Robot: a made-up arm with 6 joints.
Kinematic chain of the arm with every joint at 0, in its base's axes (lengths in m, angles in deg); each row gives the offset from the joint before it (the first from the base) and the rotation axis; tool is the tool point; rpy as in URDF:
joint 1: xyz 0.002 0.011 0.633 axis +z
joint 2: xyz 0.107 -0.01 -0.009 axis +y
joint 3: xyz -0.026 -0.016 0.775 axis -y
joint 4: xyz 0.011 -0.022 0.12 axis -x
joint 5: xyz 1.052 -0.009 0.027 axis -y
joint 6: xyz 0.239 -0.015 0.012 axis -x
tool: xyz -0.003 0.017 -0.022 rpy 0 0 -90
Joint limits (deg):
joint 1: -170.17..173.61
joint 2: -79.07..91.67
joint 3: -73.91..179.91
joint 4: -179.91..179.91
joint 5: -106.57..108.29
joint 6: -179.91..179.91
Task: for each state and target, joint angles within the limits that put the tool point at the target. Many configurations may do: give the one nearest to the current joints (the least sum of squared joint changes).
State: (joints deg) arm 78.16 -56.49 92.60 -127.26 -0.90 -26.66
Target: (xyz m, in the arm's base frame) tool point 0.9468 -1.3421 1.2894
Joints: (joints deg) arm 122.57 -33.83 139.89 -126.49 -0.78 -27.05
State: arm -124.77 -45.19 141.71 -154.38 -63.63 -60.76
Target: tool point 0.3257 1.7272 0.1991
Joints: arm -100.60 -74.03 123.91 -156.39 -46.95 -62.76
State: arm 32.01 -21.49 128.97 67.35 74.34 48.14
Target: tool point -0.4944 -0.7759 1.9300
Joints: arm 68.04 0.29 138.46 61.13 84.84 48.92
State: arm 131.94 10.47 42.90 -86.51 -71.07 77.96
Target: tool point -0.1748 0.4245 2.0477
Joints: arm 95.68 -27.90 18.01 -71.41 -95.35 77.38
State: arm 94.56 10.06 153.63 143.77 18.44 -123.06
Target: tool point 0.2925 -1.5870 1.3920
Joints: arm 101.24 -33.52 138.61 144.56 10.60 -122.74
